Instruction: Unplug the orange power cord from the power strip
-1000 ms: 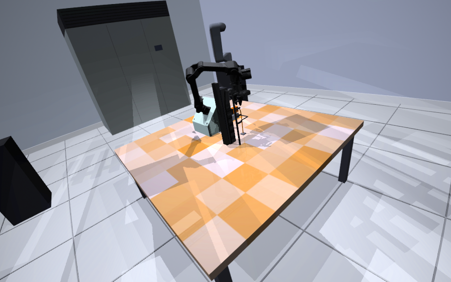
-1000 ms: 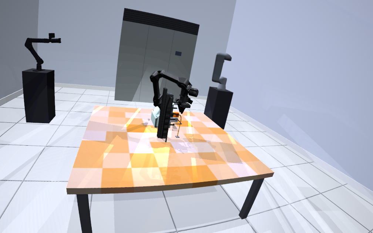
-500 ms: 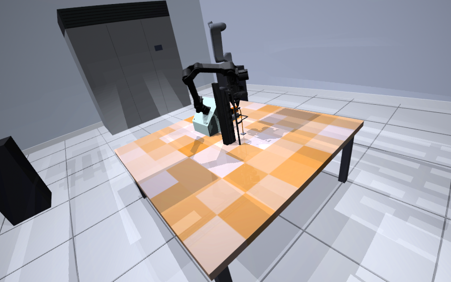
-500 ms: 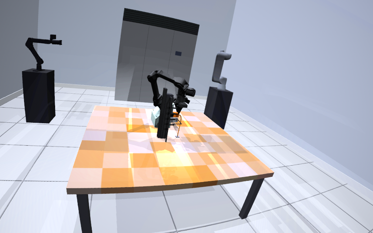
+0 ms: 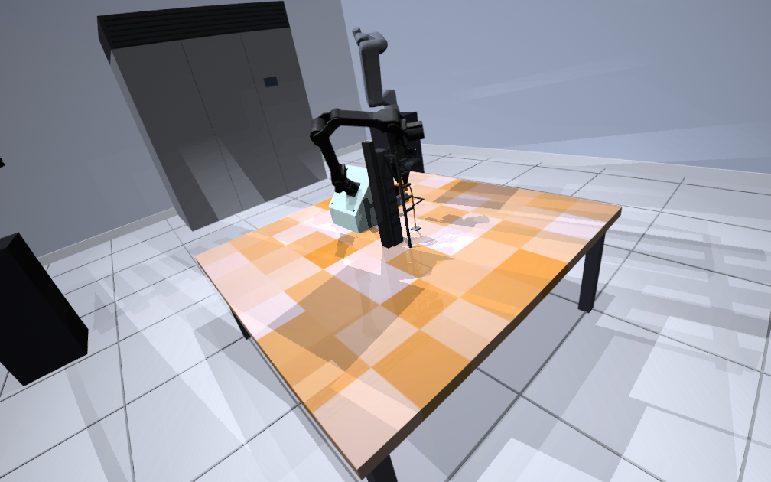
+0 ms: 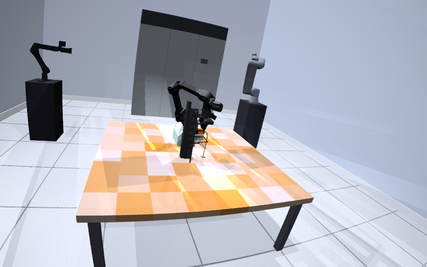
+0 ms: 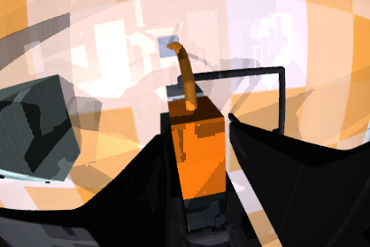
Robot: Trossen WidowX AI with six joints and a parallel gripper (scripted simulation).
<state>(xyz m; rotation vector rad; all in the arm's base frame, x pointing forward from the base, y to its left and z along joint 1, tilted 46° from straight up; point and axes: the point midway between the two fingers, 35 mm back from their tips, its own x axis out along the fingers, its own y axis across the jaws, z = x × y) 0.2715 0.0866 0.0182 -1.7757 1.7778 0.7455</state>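
The orange plug is 3 cm to the right of my gripper tip.
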